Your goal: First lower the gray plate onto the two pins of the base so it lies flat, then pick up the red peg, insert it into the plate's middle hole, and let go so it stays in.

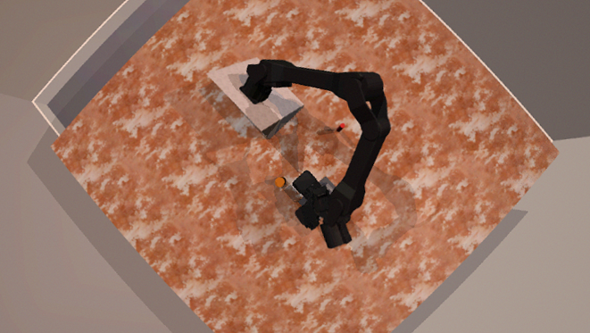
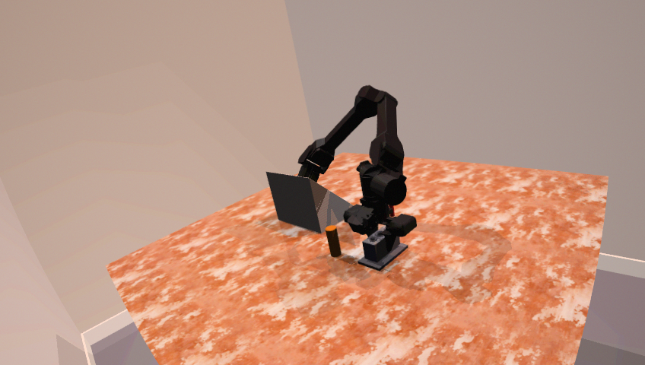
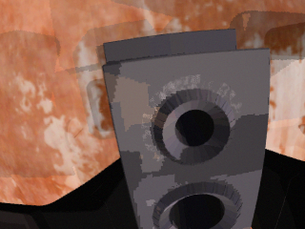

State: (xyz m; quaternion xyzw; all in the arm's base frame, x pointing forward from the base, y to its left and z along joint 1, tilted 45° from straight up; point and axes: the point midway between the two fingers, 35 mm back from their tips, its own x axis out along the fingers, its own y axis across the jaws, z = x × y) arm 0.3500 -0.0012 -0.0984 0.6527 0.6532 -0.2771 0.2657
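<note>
The gray plate is 3 cm above my gripper tip. The rest, counted from my gripper tip: orange cylinder (12 cm behind, 5 cm to the right, 2 cm above); then gray base (1 cm below); then red peg (20 cm to the left, 11 cm behind, 2 cm above).
</note>
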